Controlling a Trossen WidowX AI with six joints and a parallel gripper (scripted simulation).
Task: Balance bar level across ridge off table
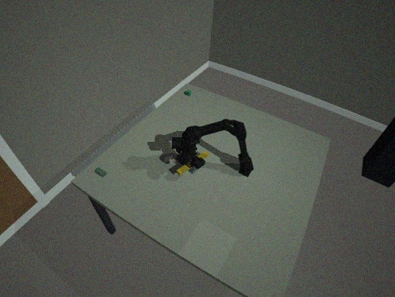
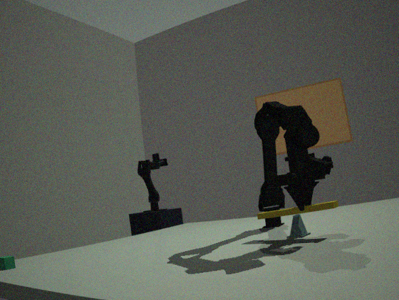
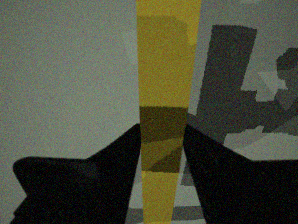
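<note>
Now: the yellow bar 30 mm to the right of my gripper tip and 10 mm behind it. From my gripper tip the other things lie so: grey-green block: 450 mm ahead, 300 mm to the left, 60 mm below; green cube: 700 mm to the right, 450 mm ahead, 50 mm below.
</note>
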